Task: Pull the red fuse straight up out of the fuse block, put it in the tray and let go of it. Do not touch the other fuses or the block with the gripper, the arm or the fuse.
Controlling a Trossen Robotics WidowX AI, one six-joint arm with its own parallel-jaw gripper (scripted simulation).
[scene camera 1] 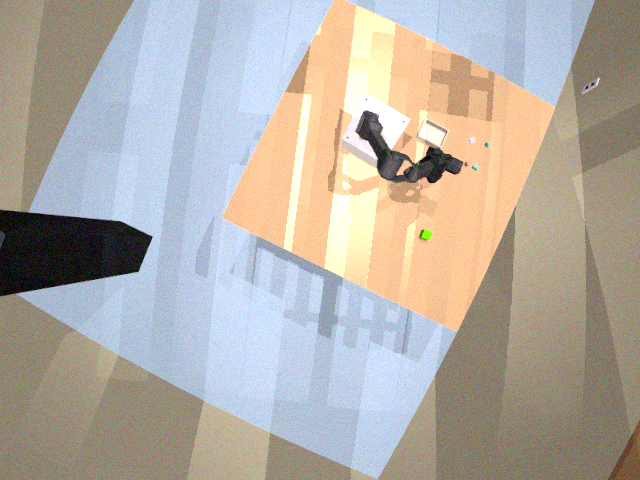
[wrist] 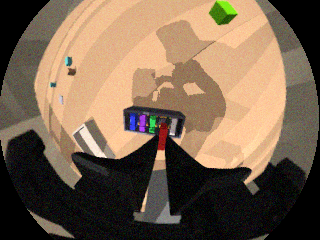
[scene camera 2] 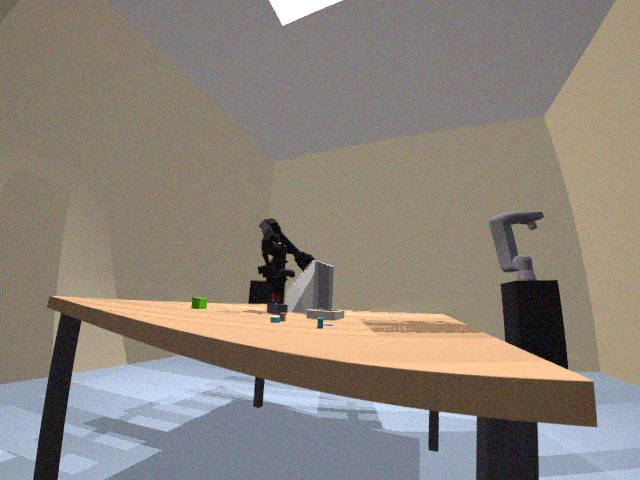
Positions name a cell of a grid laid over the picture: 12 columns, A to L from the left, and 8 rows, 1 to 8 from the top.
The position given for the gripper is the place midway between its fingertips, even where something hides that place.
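Observation:
A pale tray (wrist: D5) is part of the scene, and so is a red fuse, held by the gripper (wrist: G5).

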